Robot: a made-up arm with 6 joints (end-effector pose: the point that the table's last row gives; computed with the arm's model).
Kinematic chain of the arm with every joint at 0, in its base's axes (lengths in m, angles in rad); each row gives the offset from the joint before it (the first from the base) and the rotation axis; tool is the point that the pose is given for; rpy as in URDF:
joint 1: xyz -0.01 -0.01 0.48 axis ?
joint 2: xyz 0.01 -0.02 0 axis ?
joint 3: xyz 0.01 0 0.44 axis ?
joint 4: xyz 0.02 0.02 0 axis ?
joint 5: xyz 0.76 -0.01 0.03 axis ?
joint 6: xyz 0 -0.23 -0.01 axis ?
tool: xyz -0.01 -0.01 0 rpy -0.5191 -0.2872 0.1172
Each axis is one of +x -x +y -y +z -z.
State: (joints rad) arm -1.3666 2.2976 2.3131 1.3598 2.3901 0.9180
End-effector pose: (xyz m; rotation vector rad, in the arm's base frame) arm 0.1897 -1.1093 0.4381 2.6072 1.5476 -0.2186
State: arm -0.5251 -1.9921 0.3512 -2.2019 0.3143 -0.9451
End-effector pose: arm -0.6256 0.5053 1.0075 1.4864 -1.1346 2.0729
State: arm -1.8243 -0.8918 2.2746 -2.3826 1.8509 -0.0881
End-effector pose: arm 0.4318 1.0364 0.9334 0.8237 -2.3940 1.0644
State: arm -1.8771 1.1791 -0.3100 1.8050 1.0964 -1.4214
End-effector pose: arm -0.1615 -0.7136 -0.1328 0.7690 0.1466 -0.4664
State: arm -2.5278 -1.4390 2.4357 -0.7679 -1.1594 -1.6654
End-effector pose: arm 0.7646 0.7727 0.1474 -1.4517 -0.3954 -0.0510
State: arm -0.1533 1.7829 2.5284 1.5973 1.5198 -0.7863
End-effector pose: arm 0.8400 -0.1153 1.0990 -1.5409 -1.5878 1.0851
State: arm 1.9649 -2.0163 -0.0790 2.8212 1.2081 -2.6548
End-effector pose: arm 0.0628 -0.7691 1.0163 0.4798 -1.6312 1.6042
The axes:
joint 1: +z
joint 2: +y
joint 3: -y
joint 4: -x
joint 5: -y
joint 6: -x

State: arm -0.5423 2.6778 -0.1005 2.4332 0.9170 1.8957
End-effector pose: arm -0.3185 0.4023 -0.3217 -0.5260 -1.9436 1.3202
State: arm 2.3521 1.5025 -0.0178 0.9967 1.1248 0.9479
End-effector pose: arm -0.4244 0.5733 -0.2654 -0.0857 1.6993 -1.8885
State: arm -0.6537 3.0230 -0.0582 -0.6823 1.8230 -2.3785
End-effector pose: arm -0.7270 0.2922 0.1212 0.9184 -0.1460 -2.0759
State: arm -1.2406 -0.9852 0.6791 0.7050 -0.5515 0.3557
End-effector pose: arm -0.3680 0.5082 1.4790 -1.8734 -0.1045 -1.8862
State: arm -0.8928 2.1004 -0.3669 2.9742 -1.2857 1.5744
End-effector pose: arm 0.0403 0.3153 -0.2369 1.0584 0.3686 -1.7161
